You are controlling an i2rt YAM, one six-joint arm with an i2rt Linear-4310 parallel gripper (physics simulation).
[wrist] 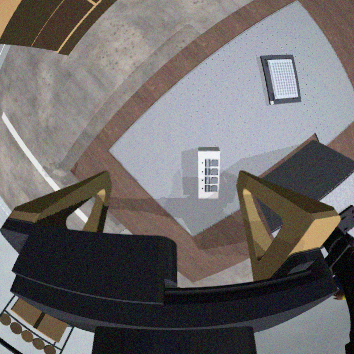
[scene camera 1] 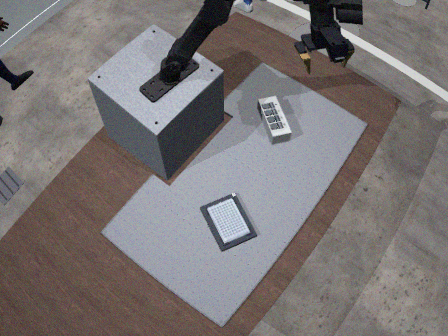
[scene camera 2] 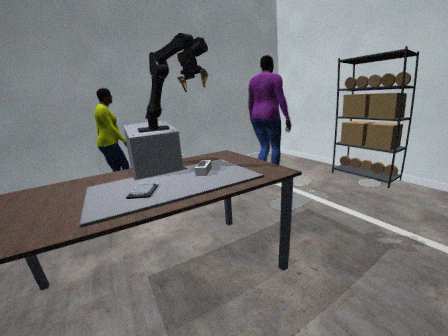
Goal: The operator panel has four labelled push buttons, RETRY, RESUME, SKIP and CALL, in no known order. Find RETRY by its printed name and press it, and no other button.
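Where they show: gripper, fingertip midpoint: (wrist: pixel 173 177) (scene camera 1: pixel 326 69) (scene camera 2: pixel 194 89); arm's base at its link origin: (scene camera 1: pixel 169 77) (scene camera 2: pixel 153 129).
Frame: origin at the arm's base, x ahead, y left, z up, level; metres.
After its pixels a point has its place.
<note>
The operator panel (scene camera 1: pixel 274 119) @(y 0.226, x 0.251, z -0.223 m) (scene camera 2: pixel 203 168) @(y 0.213, x 0.319, z -0.232 m) (wrist: pixel 208 173) @(y 0.231, x 0.245, z -0.223 m) is a small white box lying on the grey mat. Its top carries a row of grey buttons with small dark marks beside them; the printed names are too small to read, so I cannot tell which button is RETRY. My gripper (scene camera 1: pixel 327 62) @(y 0.172, x 0.416, z 0.204 m) (scene camera 2: pixel 194 87) @(y 0.172, x 0.416, z 0.204 m) (wrist: pixel 173 177) @(y 0.172, x 0.416, z 0.204 m) is open and empty, its two gold fingers wide apart. It hangs high above the table's far end, well above the panel and touching nothing. In the wrist view the panel shows between the fingertips, nearer the right one.
A dark-framed tray with a white gridded plate (scene camera 1: pixel 229 221) @(y -0.147, x 0.374, z -0.255 m) (scene camera 2: pixel 143 190) @(y -0.144, x 0.418, z -0.253 m) (wrist: pixel 283 79) @(y -0.141, x 0.364, z -0.256 m) lies on the grey mat (scene camera 1: pixel 175 260) @(y -0.349, x 0.334, z -0.279 m) (scene camera 2: pixel 105 207) @(y -0.325, x 0.465, z -0.280 m) (wrist: pixel 175 115) @(y 0.224, x 0.454, z -0.279 m). The arm stands on a grey block (scene camera 1: pixel 192 122) @(y -0.016, x 0.104, z -0.127 m) (scene camera 2: pixel 157 152) @(y -0.010, x 0.103, z -0.137 m). Two people (scene camera 2: pixel 267 105) (scene camera 2: pixel 107 127) and a shelf rack (scene camera 2: pixel 410 115) stand beyond the table.
</note>
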